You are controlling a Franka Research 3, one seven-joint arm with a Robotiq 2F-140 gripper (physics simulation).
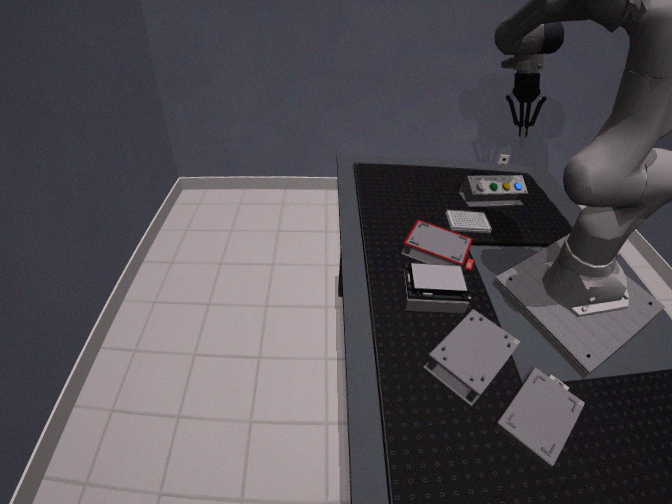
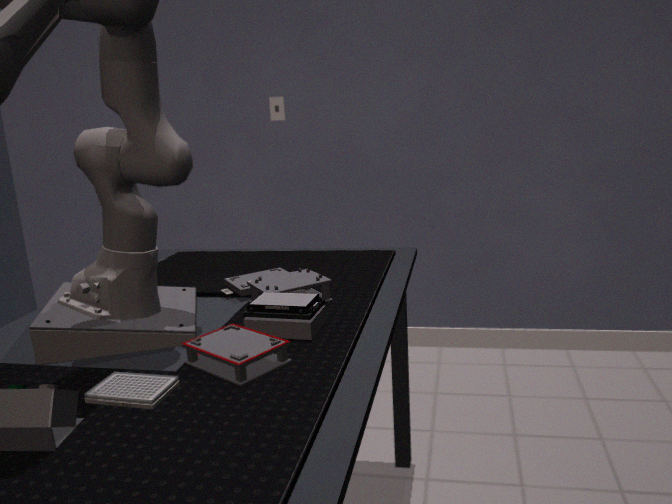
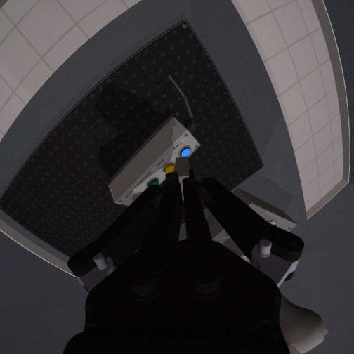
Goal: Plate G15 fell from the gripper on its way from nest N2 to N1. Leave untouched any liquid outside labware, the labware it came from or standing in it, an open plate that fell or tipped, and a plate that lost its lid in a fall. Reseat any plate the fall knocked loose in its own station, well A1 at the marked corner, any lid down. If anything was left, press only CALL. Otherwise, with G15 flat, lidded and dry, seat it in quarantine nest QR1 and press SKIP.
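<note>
My gripper [image 1: 522, 130] [image 3: 182, 165] is shut and empty, high above the button box [image 1: 497, 194] [image 3: 145, 157]. The blue CALL button [image 1: 518, 186] [image 3: 185, 152] glows bright; the yellow button [image 1: 506, 186] [image 3: 169, 168] and green button [image 1: 493, 186] [image 3: 153, 184] are unlit. A white well plate [image 1: 468, 220] [image 2: 132, 386] lies flat on the dark mat between the box and the red-edged nest [image 1: 439, 241] [image 2: 237, 342], which is empty. I cannot read its label or tell whether it is lidded. No liquid can be made out.
A station [image 1: 436, 305] [image 2: 277, 327] bears a black unit with a white top [image 1: 438, 277] [image 2: 286, 299]. Beyond it stand two empty grey nests, a raised one [image 1: 474, 352] [image 2: 290, 281] and a lower one [image 1: 542, 415]. The arm's base plate [image 1: 583, 339] [image 2: 54, 320] is beside them.
</note>
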